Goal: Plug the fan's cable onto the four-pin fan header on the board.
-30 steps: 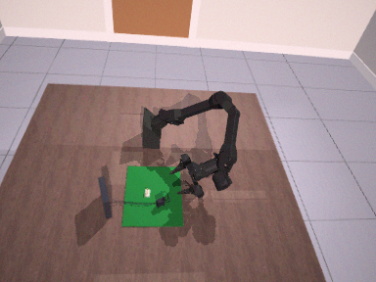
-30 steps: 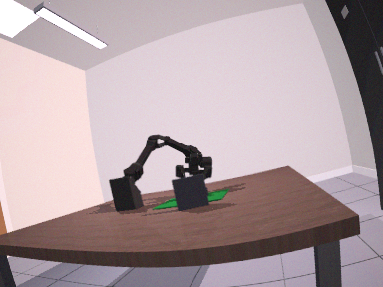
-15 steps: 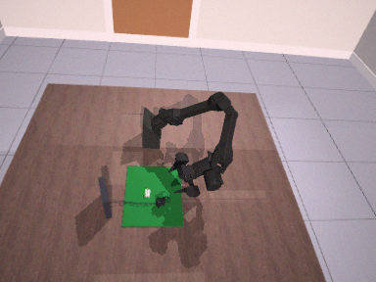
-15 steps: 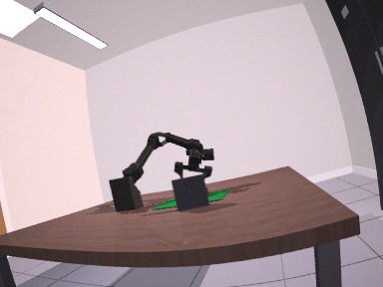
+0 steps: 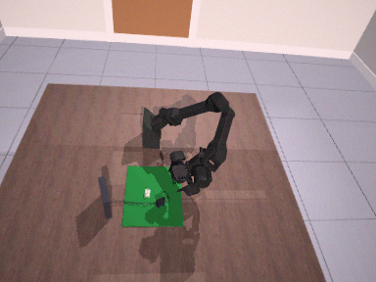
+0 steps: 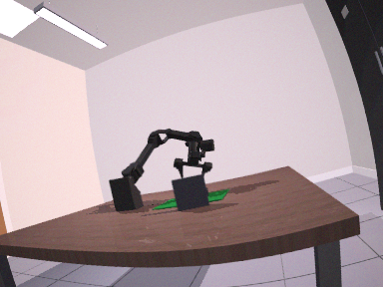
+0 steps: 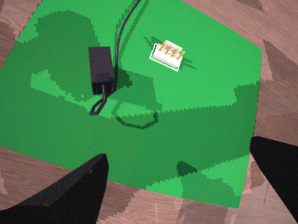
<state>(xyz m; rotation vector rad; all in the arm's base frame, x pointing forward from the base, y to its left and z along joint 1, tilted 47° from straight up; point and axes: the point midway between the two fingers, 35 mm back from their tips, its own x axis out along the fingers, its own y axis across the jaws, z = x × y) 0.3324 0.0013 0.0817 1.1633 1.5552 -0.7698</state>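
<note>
The dark fan plug is 60 mm ahead of my gripper tip, 60 mm to the right of it and 60 mm below it. The rest, counted from my gripper tip: green board (80 mm to the right, 100 mm below); then white four-pin fan header (110 mm to the right, 80 mm below); then dark fan (30 mm ahead, 270 mm to the right, 20 mm below).
</note>
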